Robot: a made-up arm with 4 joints.
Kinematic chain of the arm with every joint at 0, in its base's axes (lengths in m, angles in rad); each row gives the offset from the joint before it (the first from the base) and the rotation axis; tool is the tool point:
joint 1: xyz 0 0 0.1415 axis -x
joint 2: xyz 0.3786 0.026 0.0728 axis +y
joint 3: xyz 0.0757 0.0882 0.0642 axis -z
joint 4: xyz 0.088 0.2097 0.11 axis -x
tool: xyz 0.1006 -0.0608 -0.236
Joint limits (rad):
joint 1: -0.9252..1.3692
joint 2: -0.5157..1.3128
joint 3: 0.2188..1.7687
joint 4: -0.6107..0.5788
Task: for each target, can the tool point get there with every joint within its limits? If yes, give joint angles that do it. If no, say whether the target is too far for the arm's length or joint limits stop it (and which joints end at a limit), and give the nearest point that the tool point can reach.
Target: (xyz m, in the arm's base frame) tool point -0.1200 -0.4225 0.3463
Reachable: no: joint limits stop it (at a limit: joint 1, joint 2, joint 3) | nearest point 0.3827 -0.2275 0.2151 | short by 0.555 m
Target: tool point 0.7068 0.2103 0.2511
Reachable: yes | joints -0.1836 -0.2012 0.3664 -0.1833
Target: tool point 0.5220 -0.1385 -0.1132
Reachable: yes | joints 0.8788 0.9855 0.8811 -0.2881
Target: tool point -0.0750 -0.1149 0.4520
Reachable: no: joint limits stop it (at a limit: joint 1, joint 2, joint 3) | nearest point 0.3661 -0.1293 0.2153 | short by 0.501 m
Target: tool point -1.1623 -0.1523 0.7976
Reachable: no: too far | nearest point 0.3660 -0.1399 0.2151 | short by 1.636 m
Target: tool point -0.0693 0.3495 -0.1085
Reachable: no: joint limits stop it (at a limit: joint 2, joint 3) | nearest point 0.3902 0.3068 -0.0779 | short by 0.462 m
